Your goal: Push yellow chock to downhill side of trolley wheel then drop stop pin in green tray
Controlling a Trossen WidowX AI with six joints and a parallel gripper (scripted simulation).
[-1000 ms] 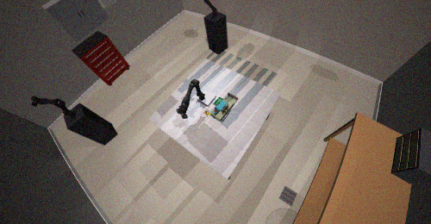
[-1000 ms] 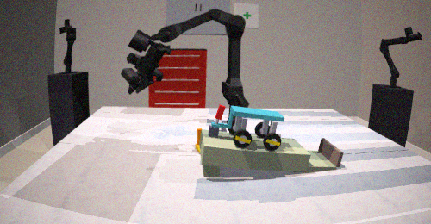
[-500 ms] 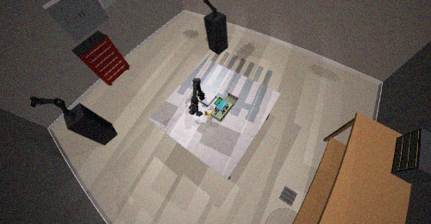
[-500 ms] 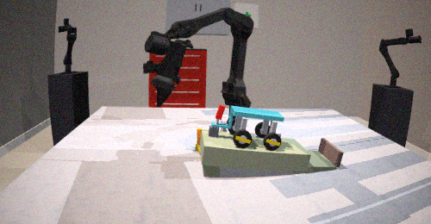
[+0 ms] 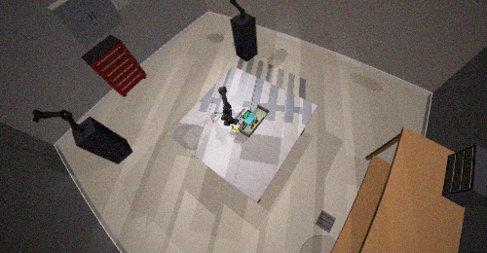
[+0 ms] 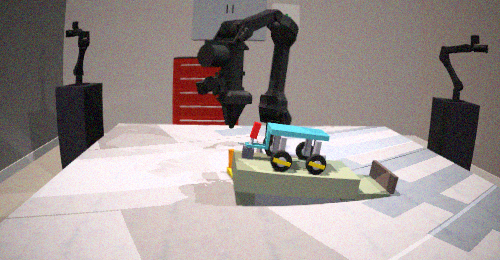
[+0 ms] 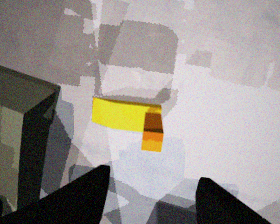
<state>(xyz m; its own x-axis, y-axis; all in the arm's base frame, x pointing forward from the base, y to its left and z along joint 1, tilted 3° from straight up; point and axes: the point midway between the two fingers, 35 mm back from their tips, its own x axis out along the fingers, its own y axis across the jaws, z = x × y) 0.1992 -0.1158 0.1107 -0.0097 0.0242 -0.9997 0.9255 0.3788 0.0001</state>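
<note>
Right now the yellow chock is 20 mm ahead of my gripper tip, 20 mm to the left of it and 110 mm below it. Round my gripper tip: red-headed stop pin 120 mm ahead, 70 mm to the left; pale green ramp 130 mm ahead, 170 mm to the left, 80 mm below; trolley 130 mm ahead, 170 mm to the left, 20 mm below.
</note>
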